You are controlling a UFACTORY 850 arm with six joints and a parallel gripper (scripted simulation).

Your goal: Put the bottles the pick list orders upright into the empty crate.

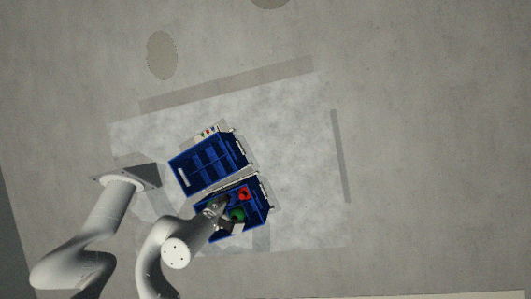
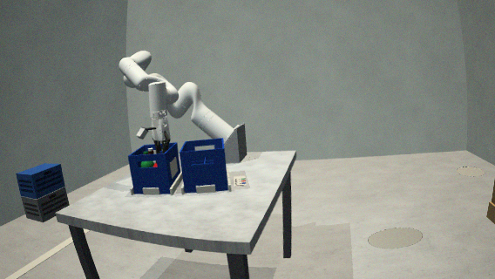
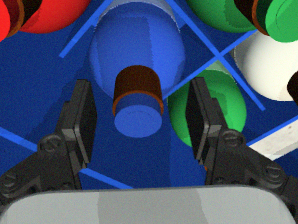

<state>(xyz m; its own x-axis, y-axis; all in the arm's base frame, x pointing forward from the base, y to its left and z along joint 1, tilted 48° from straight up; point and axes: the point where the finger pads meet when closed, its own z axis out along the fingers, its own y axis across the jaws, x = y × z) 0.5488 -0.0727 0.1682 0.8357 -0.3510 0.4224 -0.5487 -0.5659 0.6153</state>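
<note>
Now: the blue-label bottle 70 mm below my hand. The rest, counted from my hand: red-label bottle 90 mm ahead, 70 mm below, 20 mm to the left; green-label bottle 90 mm behind, 70 mm below, 20 mm to the right; white-label bottle 100 mm to the right, 70 mm below, 70 mm behind.
</note>
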